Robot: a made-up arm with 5 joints.
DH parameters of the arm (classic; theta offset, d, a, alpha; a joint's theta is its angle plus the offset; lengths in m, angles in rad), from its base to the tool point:
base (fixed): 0 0.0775 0 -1.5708
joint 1: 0 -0.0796 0.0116 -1.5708
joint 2: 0 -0.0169 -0.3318 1.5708
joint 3: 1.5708 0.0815 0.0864 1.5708
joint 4: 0 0.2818 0.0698 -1.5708
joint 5: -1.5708 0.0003 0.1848 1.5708
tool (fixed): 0 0.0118 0 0
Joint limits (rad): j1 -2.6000..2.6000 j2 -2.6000..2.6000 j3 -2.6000..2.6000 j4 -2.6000..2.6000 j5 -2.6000..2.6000
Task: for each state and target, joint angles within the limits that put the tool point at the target. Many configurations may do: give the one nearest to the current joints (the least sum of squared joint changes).
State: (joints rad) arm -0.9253 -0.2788 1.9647 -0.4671 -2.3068
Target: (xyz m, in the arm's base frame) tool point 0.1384 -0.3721 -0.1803
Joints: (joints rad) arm -1.5389 -1.0983 1.7970 -0.2713 -2.1530
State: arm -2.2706 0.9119 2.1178 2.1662 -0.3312
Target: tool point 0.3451 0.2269 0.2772
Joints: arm -2.3251 1.2332 1.2668 1.9084 -0.8885
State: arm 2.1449 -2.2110 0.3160 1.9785 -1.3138
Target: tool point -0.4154 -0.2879 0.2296
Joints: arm 2.4769 -2.4041 1.1312 2.2041 -1.0271
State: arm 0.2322 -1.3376 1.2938 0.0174 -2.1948
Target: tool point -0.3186 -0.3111 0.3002
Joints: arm 0.7357 -0.7082 2.0984 -0.0510 -2.6000
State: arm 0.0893 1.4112 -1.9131 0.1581 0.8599
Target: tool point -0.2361 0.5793 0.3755
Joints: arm -0.4104 1.2749 -2.5927 0.1451 -0.0936
